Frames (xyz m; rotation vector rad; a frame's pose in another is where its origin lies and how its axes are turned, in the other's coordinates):
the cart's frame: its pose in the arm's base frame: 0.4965 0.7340 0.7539 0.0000 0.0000 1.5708
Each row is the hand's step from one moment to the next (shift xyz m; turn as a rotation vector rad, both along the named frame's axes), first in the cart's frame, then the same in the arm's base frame.
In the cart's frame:
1: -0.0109 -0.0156 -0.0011 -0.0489 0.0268 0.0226
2: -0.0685 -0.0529 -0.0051 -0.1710 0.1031 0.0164
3: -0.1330 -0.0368 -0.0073 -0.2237 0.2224 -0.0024
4: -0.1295 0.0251 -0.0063 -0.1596 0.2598 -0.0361
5: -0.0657 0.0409 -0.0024 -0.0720 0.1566 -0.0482
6: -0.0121 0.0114 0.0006 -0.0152 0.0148 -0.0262
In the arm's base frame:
1: 0.0156 -0.0109 -0.0011 -0.0268 -0.0489 0.0226
2: 0.0529 -0.0685 -0.0051 -0.1031 -0.1710 0.0164
3: 0.0368 -0.1330 -0.0073 -0.2224 -0.2237 -0.0024
4: -0.0251 -0.1295 -0.0063 -0.2598 -0.1596 -0.0361
5: -0.0409 -0.0657 -0.0024 -0.1566 -0.0720 -0.0482
6: -0.0114 -0.0121 0.0006 -0.0148 -0.0152 -0.0262

